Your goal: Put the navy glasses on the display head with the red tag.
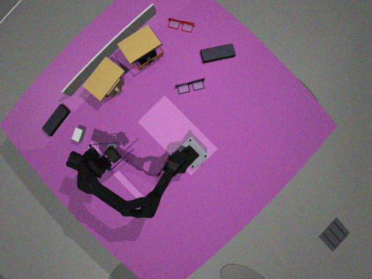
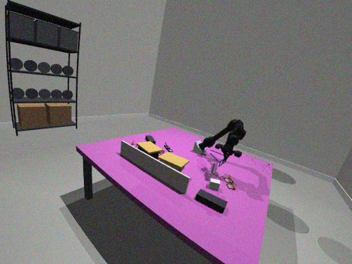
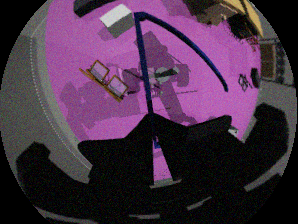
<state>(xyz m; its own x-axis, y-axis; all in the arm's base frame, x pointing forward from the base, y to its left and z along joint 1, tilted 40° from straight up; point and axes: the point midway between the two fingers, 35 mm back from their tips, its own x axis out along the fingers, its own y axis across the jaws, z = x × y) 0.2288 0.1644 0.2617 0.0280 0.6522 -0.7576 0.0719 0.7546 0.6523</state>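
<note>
Right now my gripper tip is 50 mm short of the small grey stand, 60 mm to the left of it and 90 mm above it. Also, from my gripper tip: tan display head: 260 mm ahead, 260 mm to the right, 60 mm below; then white cube: 210 mm ahead, 20 mm to the left, 90 mm below; then white board: 390 mm ahead, 370 mm to the right, 60 mm below.
</note>
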